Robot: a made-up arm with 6 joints.
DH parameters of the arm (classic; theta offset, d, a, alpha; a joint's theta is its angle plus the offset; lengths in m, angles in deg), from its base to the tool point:
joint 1: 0 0.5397 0 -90
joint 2: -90 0 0.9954 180
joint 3: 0 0 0 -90
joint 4: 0 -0.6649 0 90
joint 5: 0 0.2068 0 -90
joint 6: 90 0 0 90
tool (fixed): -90 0 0 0
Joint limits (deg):
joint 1: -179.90..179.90
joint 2: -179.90..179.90
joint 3: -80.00..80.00
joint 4: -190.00..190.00
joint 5: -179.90..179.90
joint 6: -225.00..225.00
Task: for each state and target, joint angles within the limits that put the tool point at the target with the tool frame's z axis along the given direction. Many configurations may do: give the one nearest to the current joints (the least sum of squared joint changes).
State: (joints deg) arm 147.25 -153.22 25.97 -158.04 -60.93 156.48
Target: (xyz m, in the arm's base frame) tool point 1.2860 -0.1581 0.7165 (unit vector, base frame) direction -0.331 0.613 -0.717
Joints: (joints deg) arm 179.90 -113.16 21.54 -138.91 -105.09 140.35
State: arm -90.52 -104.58 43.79 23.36 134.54 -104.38
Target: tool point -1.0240 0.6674 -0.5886 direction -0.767 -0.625 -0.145
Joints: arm -42.79 -138.24 78.90 -5.48 122.38 -103.54
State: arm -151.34 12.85 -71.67 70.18 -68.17 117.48
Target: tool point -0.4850 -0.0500 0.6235 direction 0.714 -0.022 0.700
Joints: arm -166.09 40.47 -79.52 70.79 -63.85 107.00
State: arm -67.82 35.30 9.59 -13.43 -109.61 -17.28
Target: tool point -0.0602 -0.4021 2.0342 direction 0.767 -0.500 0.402
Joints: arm -68.97 -4.87 48.42 -14.19 -121.82 25.67
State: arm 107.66 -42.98 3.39 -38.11 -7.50 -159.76
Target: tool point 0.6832 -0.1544 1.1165 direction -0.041 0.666 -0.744
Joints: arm 150.18 -90.18 -27.79 -5.54 -38.60 -141.69
